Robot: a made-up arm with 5 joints.
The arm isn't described. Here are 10 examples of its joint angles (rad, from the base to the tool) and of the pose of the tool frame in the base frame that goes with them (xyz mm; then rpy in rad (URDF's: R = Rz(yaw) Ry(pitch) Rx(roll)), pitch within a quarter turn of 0, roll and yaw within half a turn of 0).
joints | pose
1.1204 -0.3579 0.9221 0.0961 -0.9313 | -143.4 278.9 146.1 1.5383 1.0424 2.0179
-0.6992 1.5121 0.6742 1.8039 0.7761 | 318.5 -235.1 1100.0 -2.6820 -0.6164 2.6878
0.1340 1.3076 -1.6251 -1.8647 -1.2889 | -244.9 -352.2 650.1 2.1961 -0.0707 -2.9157
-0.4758 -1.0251 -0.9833 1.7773 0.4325 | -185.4 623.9 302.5 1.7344 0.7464 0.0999
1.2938 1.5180 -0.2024 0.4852 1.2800 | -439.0 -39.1 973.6 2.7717 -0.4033 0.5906
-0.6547 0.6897 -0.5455 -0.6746 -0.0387 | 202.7 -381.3 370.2 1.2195 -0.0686 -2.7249
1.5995 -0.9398 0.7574 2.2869 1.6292 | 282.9 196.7 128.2 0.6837 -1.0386 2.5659
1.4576 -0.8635 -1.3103 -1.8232 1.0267 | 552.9 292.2 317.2 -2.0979 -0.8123 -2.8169
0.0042 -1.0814 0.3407 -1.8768 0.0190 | 4.3 548.8 211.2 1.2495 -0.6336 0.5047
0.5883 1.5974 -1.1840 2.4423 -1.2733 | -316.9 -269.9 755.0 -1.4982 0.6322 -2.8127
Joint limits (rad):
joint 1: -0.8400..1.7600
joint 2: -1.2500..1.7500
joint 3: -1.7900..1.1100
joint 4: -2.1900..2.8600
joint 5: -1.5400..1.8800
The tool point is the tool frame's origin. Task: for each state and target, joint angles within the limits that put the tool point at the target. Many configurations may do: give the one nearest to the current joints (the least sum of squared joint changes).
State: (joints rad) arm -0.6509 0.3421 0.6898 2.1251 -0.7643
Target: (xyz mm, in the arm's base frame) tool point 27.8 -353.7 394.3
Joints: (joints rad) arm -0.3414 0.2620 1.0019 2.3490 -1.0480
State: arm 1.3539 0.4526 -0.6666 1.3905 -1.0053
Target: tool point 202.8 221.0 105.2
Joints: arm 1.6499 -0.0738 -1.2427 1.7915 -1.2756
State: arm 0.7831 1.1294 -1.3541 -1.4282 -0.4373
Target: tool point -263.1 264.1 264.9
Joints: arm 1.2145 0.5400 -1.4360 -1.8310 -0.3074
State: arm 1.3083 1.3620 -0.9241 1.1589 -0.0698
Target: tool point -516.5 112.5 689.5
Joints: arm 1.5188 1.3641 -0.9272 1.0520 -0.0308
